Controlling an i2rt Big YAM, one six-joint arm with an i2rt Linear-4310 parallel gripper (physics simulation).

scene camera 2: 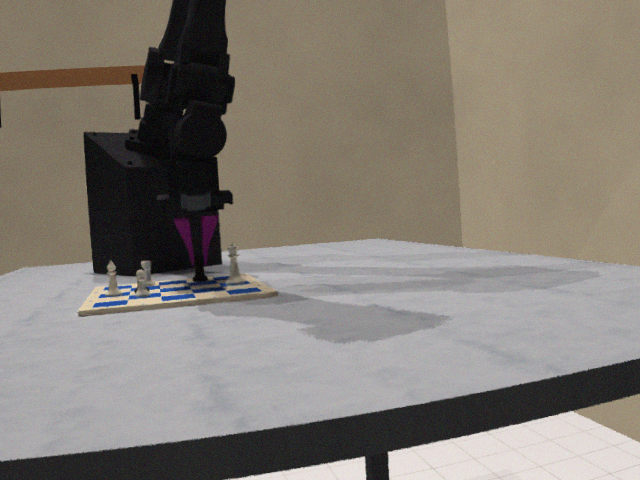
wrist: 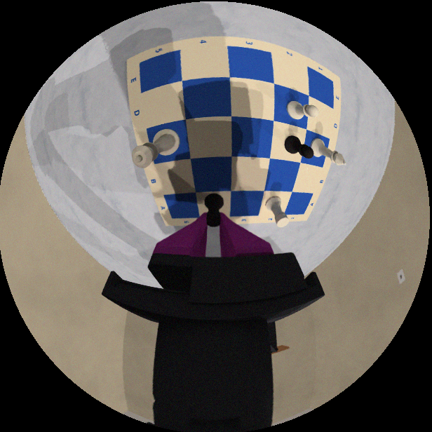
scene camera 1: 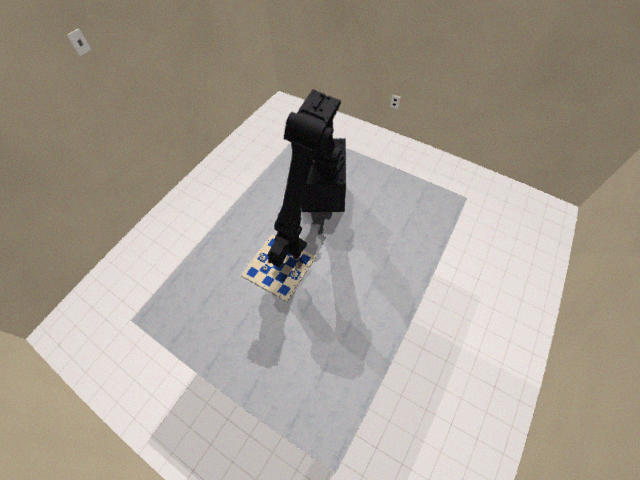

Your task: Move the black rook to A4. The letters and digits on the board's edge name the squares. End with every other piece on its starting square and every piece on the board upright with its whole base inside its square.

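Places are measured from the arm's base along level axes (x ahead, y left, z up), in centimetres.
Where they show: gripper, between the fingertips: (scene camera 2: 199,265) (scene camera 1: 296,252); arm's base, origin of its link: (scene camera 2: 157,147) (scene camera 1: 327,159).
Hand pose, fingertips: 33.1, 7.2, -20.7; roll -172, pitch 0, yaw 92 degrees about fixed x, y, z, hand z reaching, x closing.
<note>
Each offset is from my fingertips to the top centre of the thing, as dx, dy, dz.
The black rook @[+0.6, +0.0, +1.3] (scene camera 2: 200,277) (wrist: 214,202) is held between the magenta fingertips of my gripper (scene camera 2: 199,266) (wrist: 213,217), which is shut on it. The rook looks upright. Its base shows over the cream square A4 of the blue and cream board @[+7.9, -3.1, -2.1] (scene camera 1: 267,280) (scene camera 2: 170,304) (wrist: 220,41) in the wrist view, at or very near the surface. I cannot tell whether it touches. The fingers and my wrist hide part of the rook and the near edge of A4. In scene camera 1, my arm hides the rook and fingertips.
A white rook @[+0.8, -7.3, +1.2] (scene camera 2: 146,270) (wrist: 274,204) stands on A2. A tall crowned white piece @[+7.2, +4.6, +3.2] (scene camera 2: 234,264) (wrist: 166,142) is on C5, a white bishop @[+9.0, -10.7, +2.3] (scene camera 2: 112,281) (wrist: 318,147) on C1, a white pawn @[+11.8, -6.8, +1.0] (scene camera 2: 140,284) (wrist: 296,109) on D2, and a black pawn (wrist: 292,144) on C2.
</note>
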